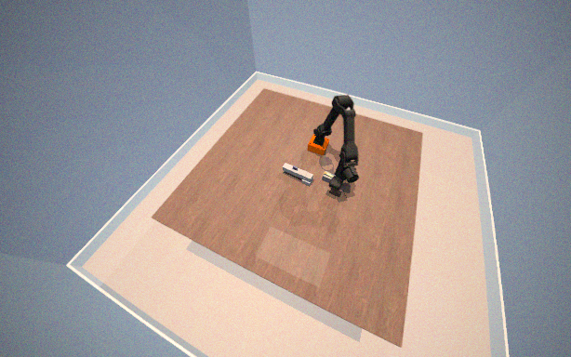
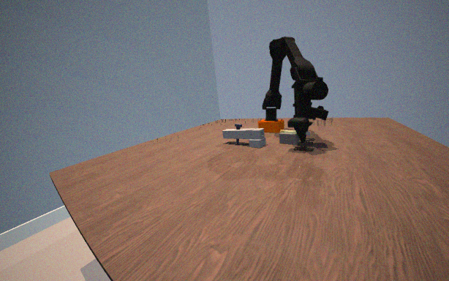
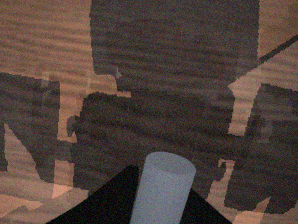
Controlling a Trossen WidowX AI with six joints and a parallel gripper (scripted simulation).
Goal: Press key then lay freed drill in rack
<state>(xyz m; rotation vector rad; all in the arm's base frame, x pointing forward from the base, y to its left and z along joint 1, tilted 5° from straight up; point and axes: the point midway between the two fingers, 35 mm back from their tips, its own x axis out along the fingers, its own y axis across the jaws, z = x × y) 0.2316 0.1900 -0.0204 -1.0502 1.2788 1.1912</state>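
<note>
My gripper tip is 4 cm to the left of the yellowish drill, 3 cm below it and 1 cm past it. From my gripper tip the other things lie so: grey rack 5 cm to the right, 1 cm behind, 1 cm above; dark blue key 25 cm to the right, 4 cm ahead, 4 cm above; housing 23 cm to the right, 5 cm ahead, 3 cm above.
</note>
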